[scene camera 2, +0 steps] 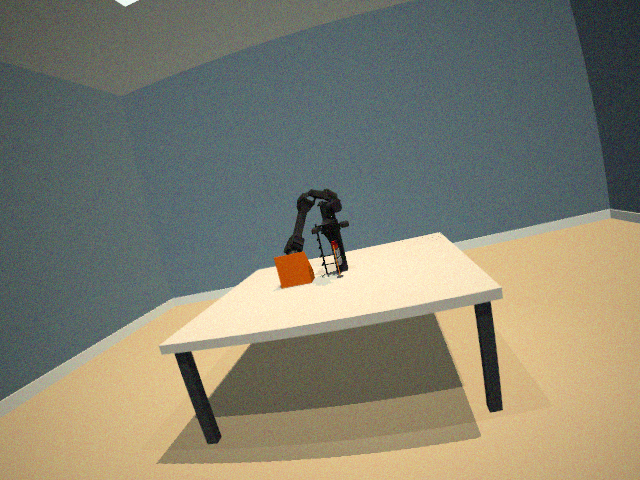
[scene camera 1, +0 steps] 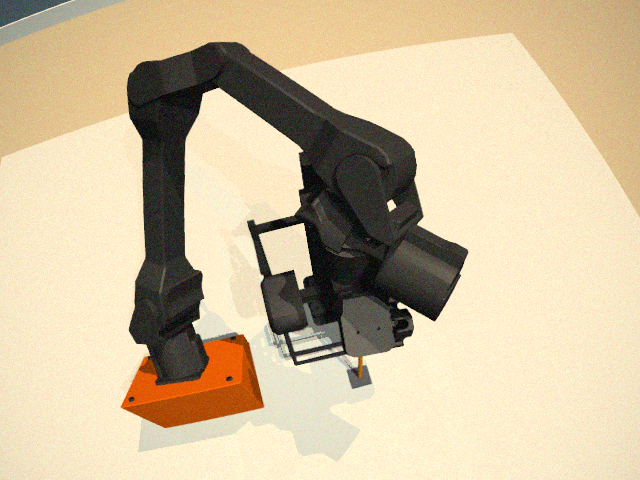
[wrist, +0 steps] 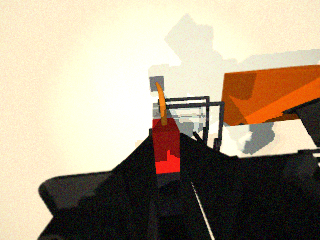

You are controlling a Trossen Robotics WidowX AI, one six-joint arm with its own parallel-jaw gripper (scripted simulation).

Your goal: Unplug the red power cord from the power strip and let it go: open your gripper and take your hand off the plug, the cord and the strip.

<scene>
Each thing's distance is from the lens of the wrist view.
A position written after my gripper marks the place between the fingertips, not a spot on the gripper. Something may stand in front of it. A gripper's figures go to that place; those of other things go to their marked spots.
my gripper point(wrist: 165, 138): 12 cm
red plug point(wrist: 166, 138): 10 cm
</scene>
